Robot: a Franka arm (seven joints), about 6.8 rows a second.
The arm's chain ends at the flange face. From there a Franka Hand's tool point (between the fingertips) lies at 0.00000 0.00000 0.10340 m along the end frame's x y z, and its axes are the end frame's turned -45 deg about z.
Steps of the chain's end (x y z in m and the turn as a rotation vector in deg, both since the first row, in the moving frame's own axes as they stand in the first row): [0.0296 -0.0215 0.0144 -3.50 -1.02 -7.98]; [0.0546 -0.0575 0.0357 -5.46 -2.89 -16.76]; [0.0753 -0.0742 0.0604 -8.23 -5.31 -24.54]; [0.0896 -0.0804 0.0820 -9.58 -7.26 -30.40]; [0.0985 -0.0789 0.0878 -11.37 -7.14 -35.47]
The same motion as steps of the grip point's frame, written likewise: [0.0306 0.0093 0.0142 -1.75 -3.20 -7.98]; [0.0693 0.0027 0.0351 -1.82 -5.90 -16.76]; [0.0898 0.0080 0.0589 -2.06 -9.57 -24.54]; [0.1006 0.0149 0.0798 -1.64 -11.91 -30.40]; [0.1051 0.0259 0.0851 -2.99 -13.09 -35.47]
